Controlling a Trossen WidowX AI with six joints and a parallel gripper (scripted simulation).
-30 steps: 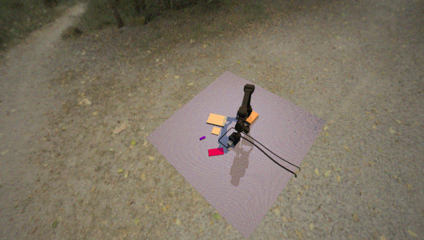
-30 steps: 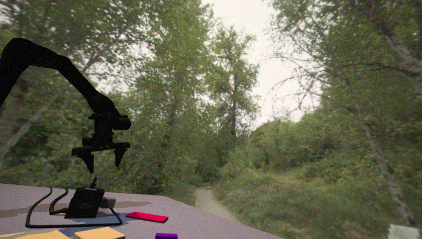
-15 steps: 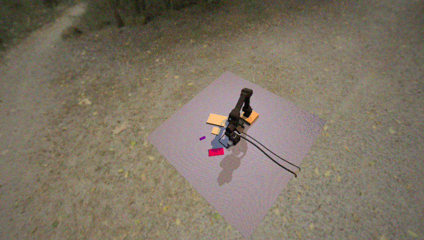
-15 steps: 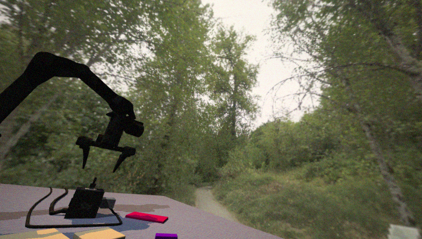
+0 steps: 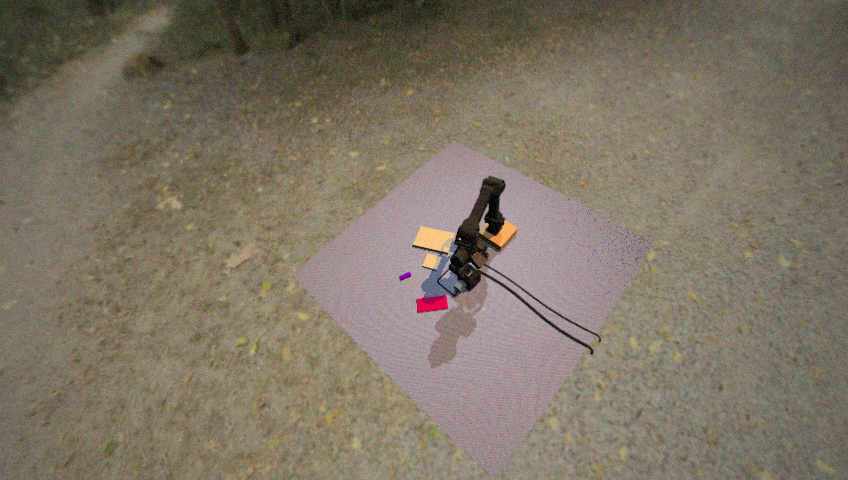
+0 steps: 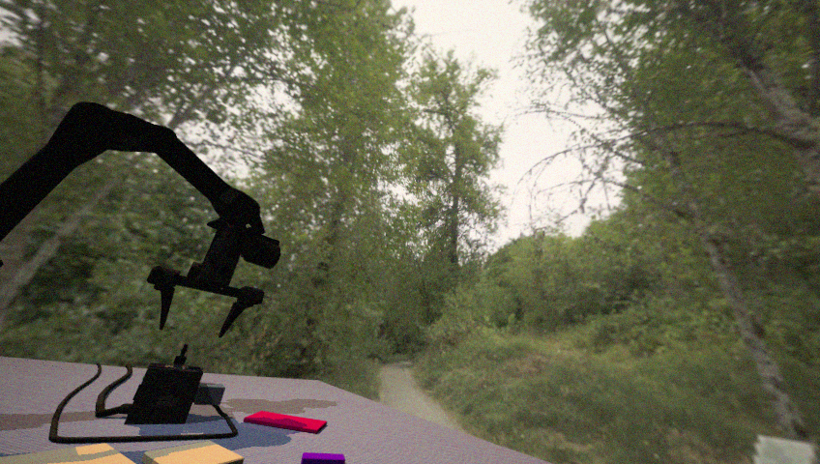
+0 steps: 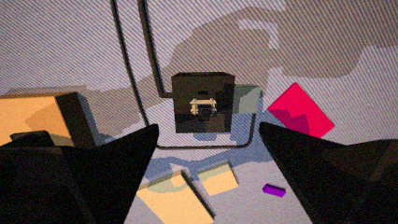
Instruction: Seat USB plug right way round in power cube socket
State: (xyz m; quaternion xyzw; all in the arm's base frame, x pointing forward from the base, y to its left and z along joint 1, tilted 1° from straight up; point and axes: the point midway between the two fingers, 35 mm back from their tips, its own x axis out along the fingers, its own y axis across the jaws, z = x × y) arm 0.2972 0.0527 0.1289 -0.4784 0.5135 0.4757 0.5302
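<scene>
My gripper tip is now 40 mm above the USB plug. Also, from my gripper tip: purple piece (160 mm ahead, 260 mm to the right, 130 mm below); magenta flat block (190 mm ahead, 70 mm to the right, 130 mm below).
</scene>
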